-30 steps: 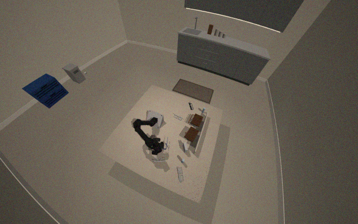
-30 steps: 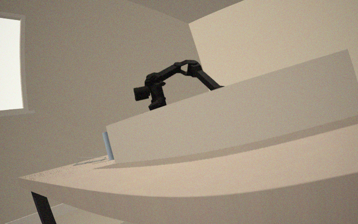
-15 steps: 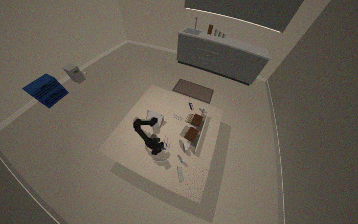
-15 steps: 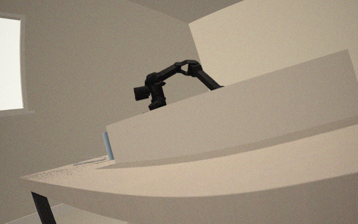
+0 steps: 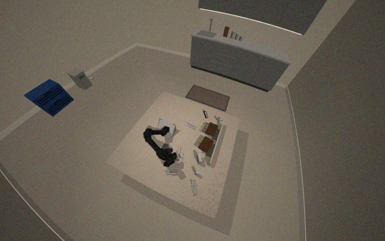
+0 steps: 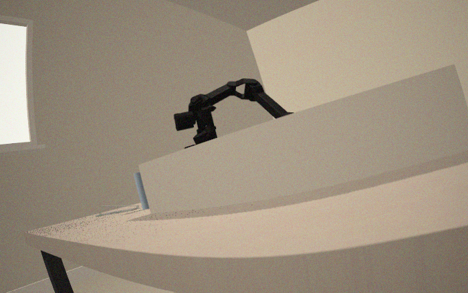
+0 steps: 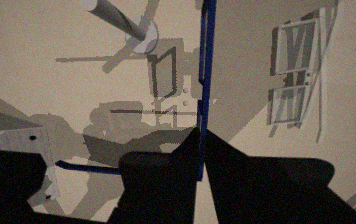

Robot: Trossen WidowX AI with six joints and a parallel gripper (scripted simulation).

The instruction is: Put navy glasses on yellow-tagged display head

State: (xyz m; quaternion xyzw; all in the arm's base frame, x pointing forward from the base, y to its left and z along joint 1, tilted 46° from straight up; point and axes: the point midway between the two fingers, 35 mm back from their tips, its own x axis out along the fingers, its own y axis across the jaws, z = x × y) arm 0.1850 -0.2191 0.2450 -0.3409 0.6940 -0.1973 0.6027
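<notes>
Now: the display head 310 mm to the left of my gripper tip, 300 mm ahead of it and 10 mm below it. The rest, counted from my gripper tip: white block: 300 mm ahead, 130 mm to the left, 10 mm below; then upright board: 440 mm ahead, 400 mm to the left, 10 mm below; then pale round post: 90 mm to the left, 80 mm ahead, 40 mm below.
</notes>
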